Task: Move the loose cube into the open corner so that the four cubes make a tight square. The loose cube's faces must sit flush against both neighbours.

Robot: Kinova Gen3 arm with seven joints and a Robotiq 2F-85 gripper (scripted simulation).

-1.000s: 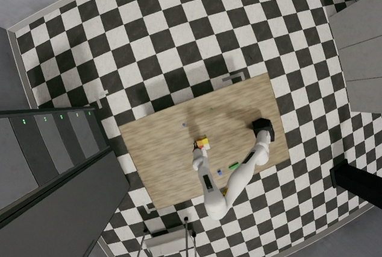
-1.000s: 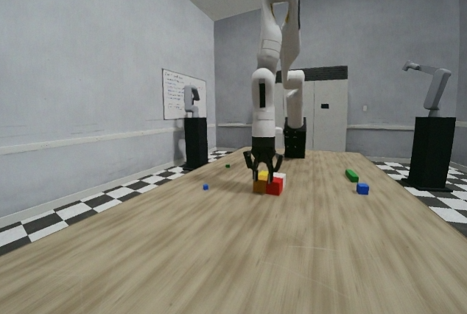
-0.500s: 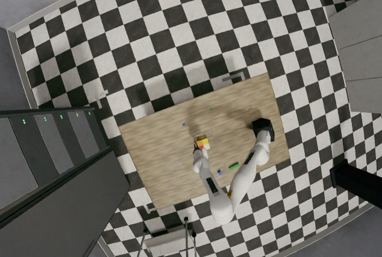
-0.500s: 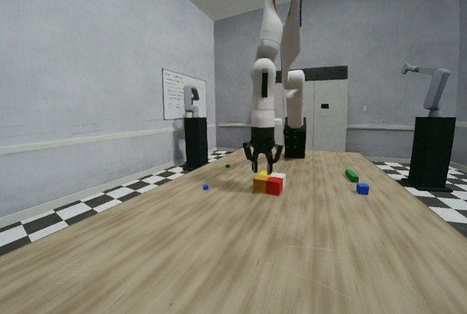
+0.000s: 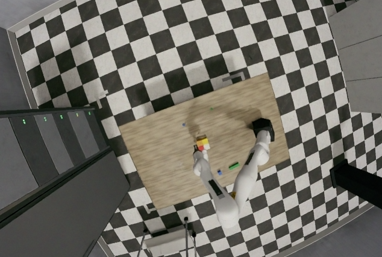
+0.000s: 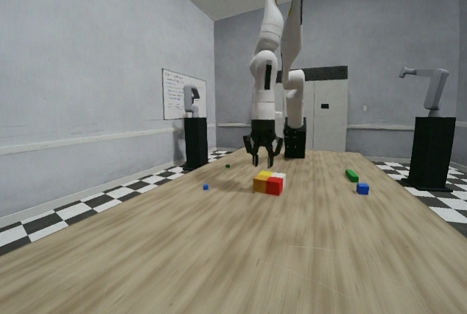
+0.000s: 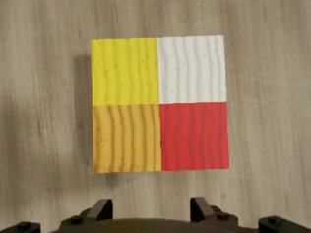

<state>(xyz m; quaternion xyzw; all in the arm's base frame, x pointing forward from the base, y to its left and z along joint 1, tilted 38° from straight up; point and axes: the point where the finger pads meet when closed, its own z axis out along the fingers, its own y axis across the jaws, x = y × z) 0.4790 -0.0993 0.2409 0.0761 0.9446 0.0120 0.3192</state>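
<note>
Now: the red cube 90 mm below my hand, 40 mm to the left of it and 40 mm behind it. Round my hand: green block 360 mm to the left, 240 mm behind, 110 mm below.
</note>
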